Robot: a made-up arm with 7 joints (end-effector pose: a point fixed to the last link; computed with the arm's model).
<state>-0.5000 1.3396 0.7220 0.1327 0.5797 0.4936 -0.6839</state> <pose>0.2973 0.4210 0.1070 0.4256 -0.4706 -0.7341 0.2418</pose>
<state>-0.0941 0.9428 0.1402 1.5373 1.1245 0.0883 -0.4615</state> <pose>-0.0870 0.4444 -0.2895 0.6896 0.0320 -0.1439 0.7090</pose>
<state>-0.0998 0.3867 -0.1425 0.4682 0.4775 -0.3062 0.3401</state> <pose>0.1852 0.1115 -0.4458 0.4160 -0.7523 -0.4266 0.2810</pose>
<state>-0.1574 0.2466 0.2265 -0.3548 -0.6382 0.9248 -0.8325</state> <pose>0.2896 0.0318 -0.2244 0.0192 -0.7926 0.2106 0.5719</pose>
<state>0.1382 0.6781 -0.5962 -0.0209 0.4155 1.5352 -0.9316</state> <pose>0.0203 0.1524 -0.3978 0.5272 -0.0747 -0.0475 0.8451</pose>
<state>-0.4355 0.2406 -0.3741 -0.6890 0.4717 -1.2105 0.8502</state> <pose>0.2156 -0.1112 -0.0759 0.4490 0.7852 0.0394 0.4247</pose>
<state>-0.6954 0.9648 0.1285 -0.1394 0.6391 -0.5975 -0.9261</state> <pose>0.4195 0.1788 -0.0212 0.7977 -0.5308 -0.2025 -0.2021</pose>
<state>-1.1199 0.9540 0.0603 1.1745 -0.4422 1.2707 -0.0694</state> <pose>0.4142 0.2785 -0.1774 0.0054 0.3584 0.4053 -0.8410</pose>
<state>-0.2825 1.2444 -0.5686 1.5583 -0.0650 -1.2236 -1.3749</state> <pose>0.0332 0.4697 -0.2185 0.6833 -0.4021 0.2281 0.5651</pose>
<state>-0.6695 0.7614 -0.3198 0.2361 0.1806 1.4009 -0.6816</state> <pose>0.3615 0.1812 -0.2694 0.4356 -0.4007 -0.3044 0.7463</pose>
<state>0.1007 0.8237 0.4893 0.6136 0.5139 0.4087 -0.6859</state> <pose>0.0718 0.4256 -0.3227 0.4625 -0.3060 -0.3896 0.7353</pose>
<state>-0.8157 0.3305 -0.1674 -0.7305 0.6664 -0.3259 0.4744</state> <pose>0.3191 -0.0815 0.0458 0.1335 0.7730 0.3571 0.5071</pose>
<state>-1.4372 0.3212 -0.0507 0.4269 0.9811 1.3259 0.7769</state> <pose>0.5135 0.0528 0.0273 0.1102 -0.2627 -0.9524 0.1089</pose>
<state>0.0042 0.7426 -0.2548 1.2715 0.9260 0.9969 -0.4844</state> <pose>-0.0987 0.3920 -0.3189 0.6605 0.3079 -0.2413 0.6409</pose>
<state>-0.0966 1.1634 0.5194 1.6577 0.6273 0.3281 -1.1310</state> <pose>-0.0824 0.4505 -0.2518 0.1653 -0.1110 -0.2220 0.9545</pose>
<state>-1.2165 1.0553 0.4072 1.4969 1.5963 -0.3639 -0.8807</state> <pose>0.3588 0.4119 -0.1291 0.7439 -0.3776 -0.2195 0.5058</pose>
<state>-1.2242 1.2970 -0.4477 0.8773 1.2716 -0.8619 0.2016</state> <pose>0.4114 0.3969 -0.0020 0.8333 -0.3906 -0.3124 -0.2356</pose>
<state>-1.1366 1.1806 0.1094 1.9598 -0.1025 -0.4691 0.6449</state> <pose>0.2909 0.4146 -0.2004 0.0120 0.3105 0.9145 -0.2590</pose>
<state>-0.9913 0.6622 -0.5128 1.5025 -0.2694 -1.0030 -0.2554</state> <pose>0.3752 0.2160 -0.3004 0.3634 -0.8615 -0.3047 0.1814</pose>
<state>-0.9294 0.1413 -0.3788 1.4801 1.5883 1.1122 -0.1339</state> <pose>0.3225 0.1483 -0.3396 0.8468 -0.0212 -0.4947 0.1945</pose>
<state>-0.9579 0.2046 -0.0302 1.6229 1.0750 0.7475 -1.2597</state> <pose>0.2617 0.1280 -0.3890 0.5320 -0.1261 0.0950 0.8319</pose>
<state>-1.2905 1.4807 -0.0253 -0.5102 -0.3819 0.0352 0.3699</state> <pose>0.3284 0.0636 0.2146 0.0980 -0.7794 -0.4116 -0.4621</pose>
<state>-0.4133 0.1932 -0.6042 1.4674 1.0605 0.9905 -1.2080</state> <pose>0.0597 0.1937 -0.4353 0.6466 0.1844 0.0394 0.7392</pose>
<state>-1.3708 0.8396 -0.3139 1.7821 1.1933 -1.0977 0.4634</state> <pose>0.3815 0.3050 -0.1964 0.6194 -0.7096 -0.3352 -0.0212</pose>
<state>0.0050 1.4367 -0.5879 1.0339 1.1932 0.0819 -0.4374</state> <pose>0.0437 0.5551 -0.1151 0.9157 0.2446 -0.0050 0.3188</pose>
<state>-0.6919 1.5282 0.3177 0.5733 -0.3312 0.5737 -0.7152</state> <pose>0.3399 0.4272 0.0480 0.2567 -0.7039 -0.5047 0.4289</pose>
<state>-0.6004 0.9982 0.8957 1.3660 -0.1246 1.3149 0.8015</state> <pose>0.2374 0.3570 -0.2908 0.0228 -0.1623 0.5775 -0.7998</pose>
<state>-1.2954 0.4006 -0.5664 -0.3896 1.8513 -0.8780 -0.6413</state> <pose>0.3587 -0.1400 0.0736 0.6645 -0.0947 -0.2928 -0.6810</pose>
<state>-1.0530 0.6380 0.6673 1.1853 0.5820 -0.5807 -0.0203</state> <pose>0.4718 0.2412 -0.1931 0.1707 -0.7812 -0.5759 0.1700</pose>
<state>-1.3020 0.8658 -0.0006 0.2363 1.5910 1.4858 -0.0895</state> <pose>0.3942 0.2581 0.1313 0.0561 -0.0738 -0.9856 0.1417</pose>
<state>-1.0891 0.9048 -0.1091 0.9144 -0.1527 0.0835 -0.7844</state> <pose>0.4772 0.2616 -0.1350 0.3524 -0.8113 -0.2428 0.3983</pose>
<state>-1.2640 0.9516 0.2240 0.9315 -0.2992 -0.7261 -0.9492</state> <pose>0.4815 0.2617 0.0429 0.2903 -0.9111 -0.2667 -0.1203</pose>
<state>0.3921 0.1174 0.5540 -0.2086 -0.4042 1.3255 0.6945</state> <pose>0.0713 0.1466 -0.3671 0.1135 -0.0538 -0.5678 0.8135</pose>
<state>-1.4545 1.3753 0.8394 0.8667 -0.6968 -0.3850 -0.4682</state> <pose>0.2662 0.4065 0.2755 0.3026 0.7708 0.4336 0.3554</pose>
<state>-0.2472 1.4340 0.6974 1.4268 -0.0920 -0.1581 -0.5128</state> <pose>0.1242 0.5353 -0.1356 0.1989 -0.5056 -0.6835 0.4875</pose>
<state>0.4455 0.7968 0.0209 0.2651 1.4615 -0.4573 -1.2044</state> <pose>0.0052 0.3400 -0.3478 0.8552 -0.0298 0.3541 0.3774</pose>
